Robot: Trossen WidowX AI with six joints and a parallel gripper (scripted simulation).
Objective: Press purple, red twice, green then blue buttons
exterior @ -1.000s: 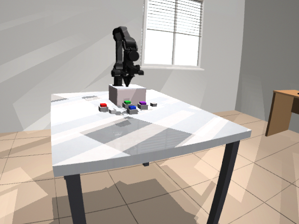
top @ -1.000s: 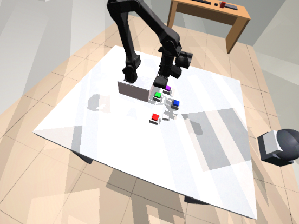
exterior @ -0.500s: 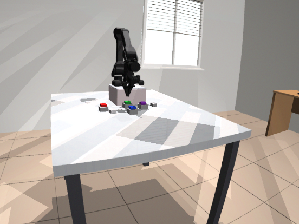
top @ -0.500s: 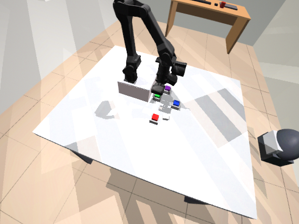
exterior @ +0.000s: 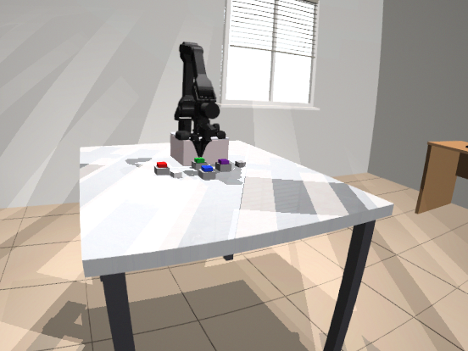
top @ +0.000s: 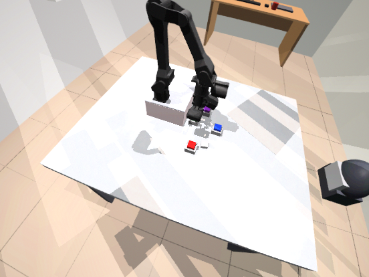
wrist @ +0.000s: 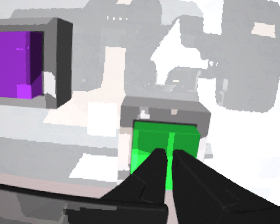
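My gripper tip is 120 mm short of the blue button, 20 mm to the left of it and 10 mm above it. From my gripper tip the other things lie so: small white block (120 mm to the right, 80 mm ahead, 40 mm below); purple button (80 mm to the left, 40 mm ahead, 10 mm below); green button (10 mm below, 10 mm behind).
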